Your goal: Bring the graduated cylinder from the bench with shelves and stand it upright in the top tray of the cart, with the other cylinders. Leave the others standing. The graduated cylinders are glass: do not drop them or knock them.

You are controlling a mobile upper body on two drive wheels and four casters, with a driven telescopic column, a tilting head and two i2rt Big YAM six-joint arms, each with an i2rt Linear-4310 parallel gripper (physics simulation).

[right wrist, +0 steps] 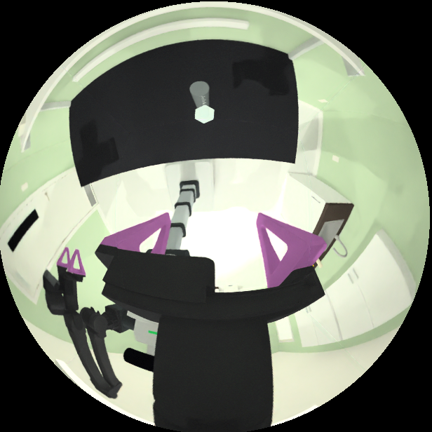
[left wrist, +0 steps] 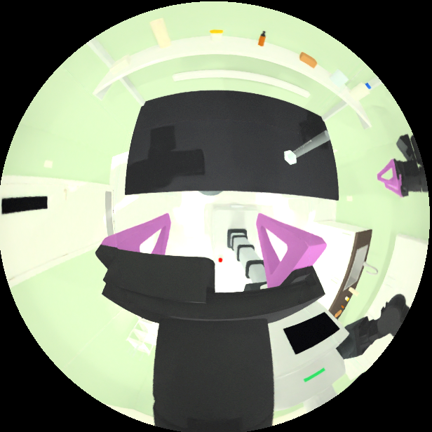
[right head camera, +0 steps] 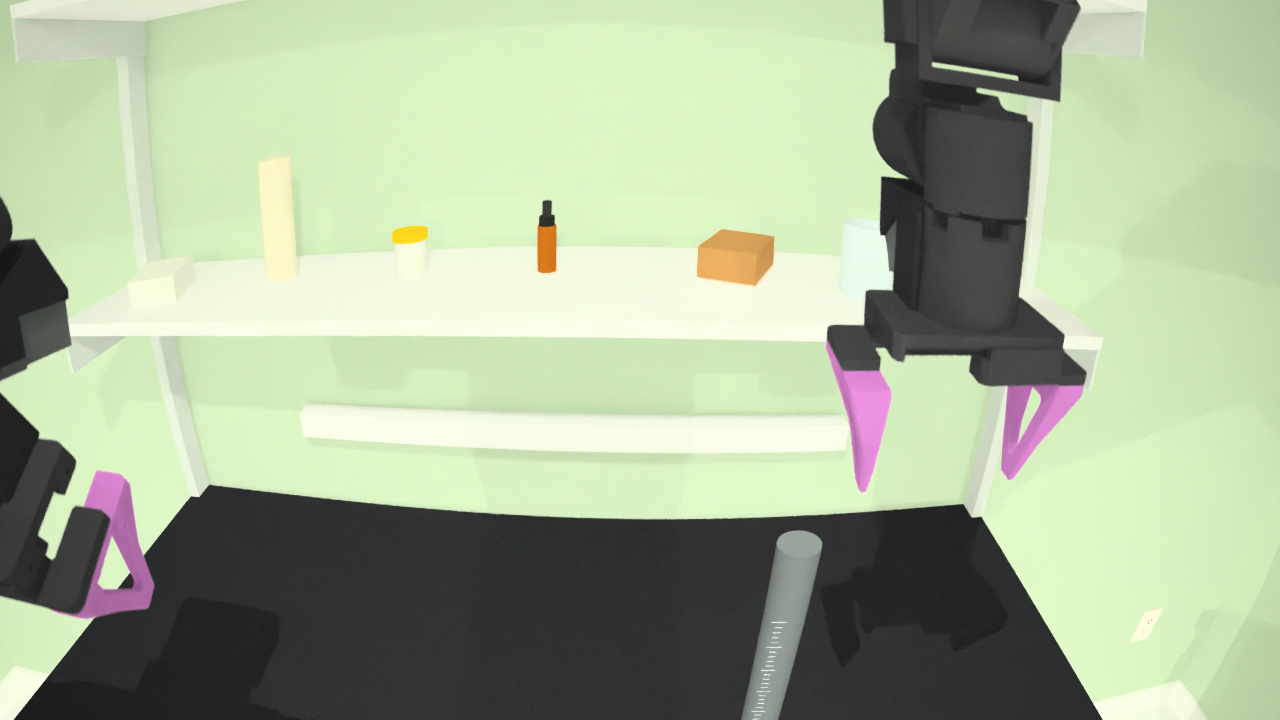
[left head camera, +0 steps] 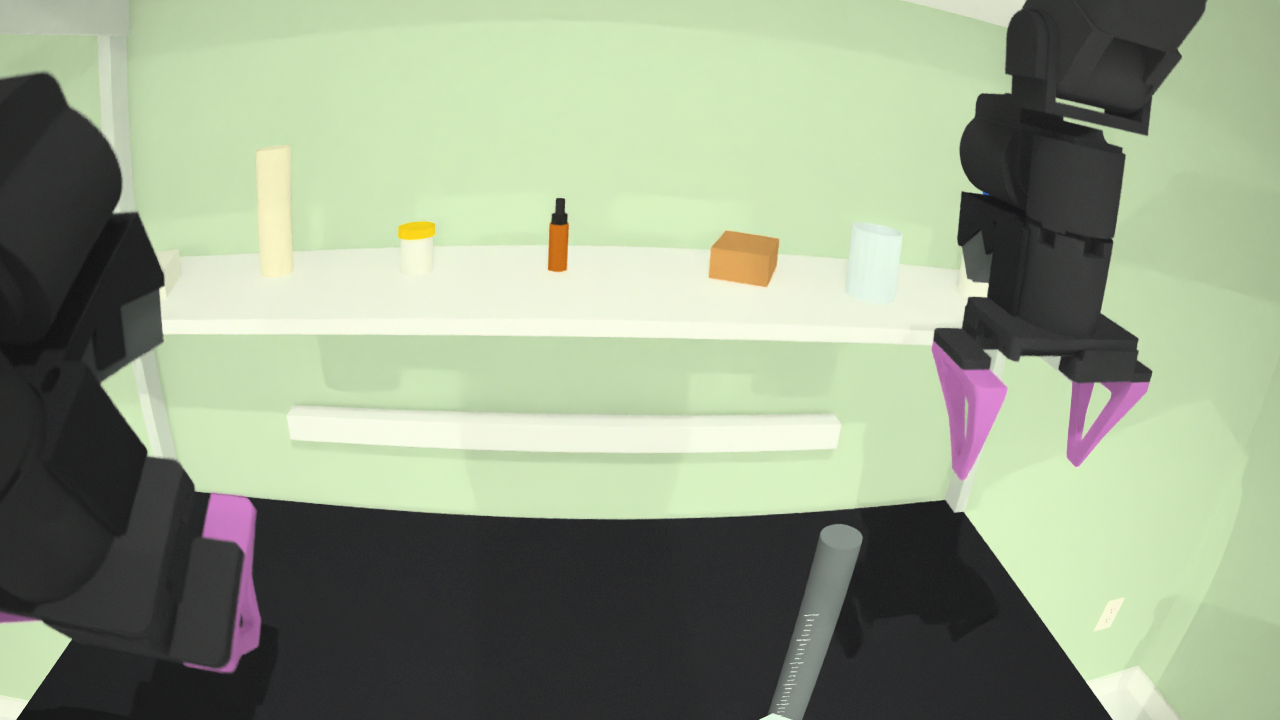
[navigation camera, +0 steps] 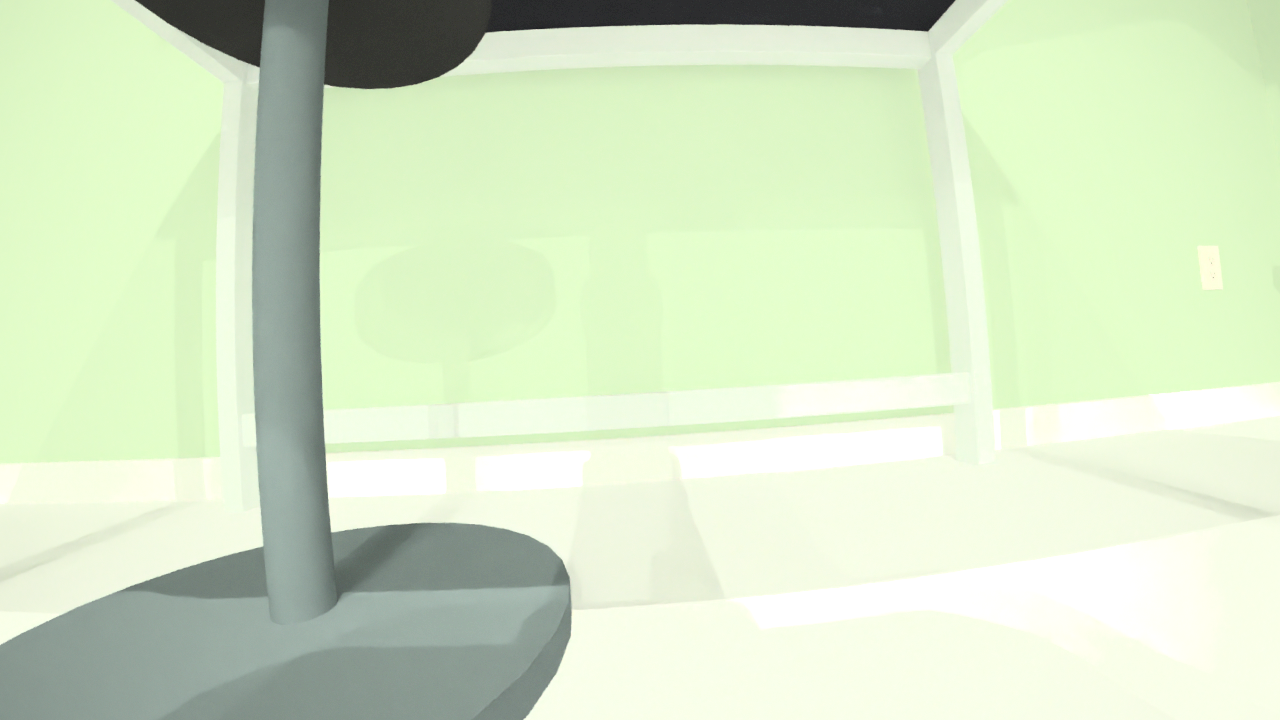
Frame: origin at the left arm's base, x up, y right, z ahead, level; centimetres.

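Seen in the pictures: left gripper, fingertip midpoint: (right head camera: 84, 581) (left head camera: 168, 618); right gripper, fingertip midpoint: (right head camera: 937, 480) (left head camera: 1018, 468).
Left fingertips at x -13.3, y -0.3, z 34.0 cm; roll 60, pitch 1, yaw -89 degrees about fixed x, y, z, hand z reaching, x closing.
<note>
A point is followed by its place in that frame.
The clear graduated cylinder (left head camera: 814, 626) @[x -40.9, y 43.5, z 63.8 cm] (right head camera: 783, 626) @[x -39.6, y 44.0, z 63.6 cm] (left wrist: 310, 145) (right wrist: 199, 90) stands upright on the black bench top (left head camera: 537, 608) @[x -64.3, y 15.8, z 94.6 cm] (right head camera: 537, 608) @[x -64.3, y 16.5, z 93.9 cm] (left wrist: 225, 160) (right wrist: 150, 110); its foot is cut off in both head views. My right gripper (left head camera: 1018, 471) @[x -11.6, y 46.3, z 45.0 cm] (right head camera: 935, 483) @[x -11.6, y 46.3, z 45.0 cm] (right wrist: 213, 217) is open and empty, in the air up and to the right of the cylinder's top in the head views. My left gripper (left wrist: 213, 217) (right wrist: 71, 247) is open and empty, at the left of the head views, away from the cylinder. The cart and its other cylinders cannot be made out.
A shelf (left head camera: 537, 304) (right head camera: 537, 308) above the bench holds a cream column (left head camera: 274, 214) @[x -9.7, y -20.7, z 104.9 cm], a yellow-lidded jar (left head camera: 416, 250) @[x -15.3, y 0.5, z 104.2 cm], a dropper bottle (left head camera: 557, 246) @[x -15.3, y 18.5, z 105.6 cm], an orange box (left head camera: 742, 259) @[x -15.5, y 41.1, z 103.1 cm] and a beaker (left head camera: 873, 264) @[x -13.5, y 57.2, z 98.0 cm]. A stool (navigation camera: 290, 313) @[x -127.6, y -5.3, z 67.2 cm] stands below the bench.
</note>
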